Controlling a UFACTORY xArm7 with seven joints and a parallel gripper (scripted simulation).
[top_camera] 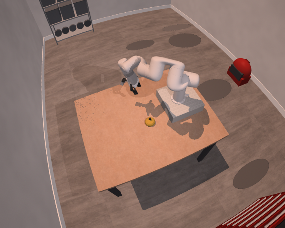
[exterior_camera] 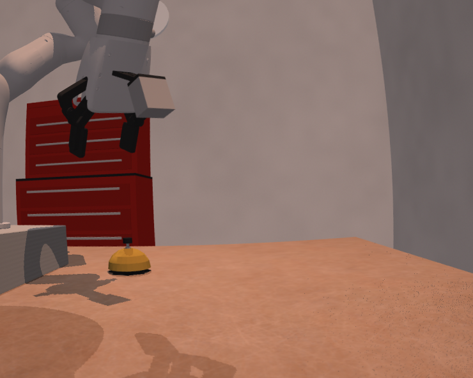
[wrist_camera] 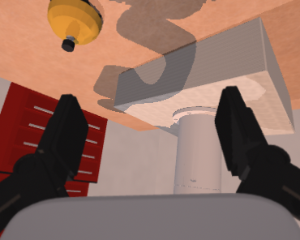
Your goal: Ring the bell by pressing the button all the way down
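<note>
The small button is 3 cm behind my hand, 20 cm to the left of it and 16 cm below it. From my hand the other things lie so: yellow bell: 3 cm behind, 20 cm to the left, 18 cm below.
</note>
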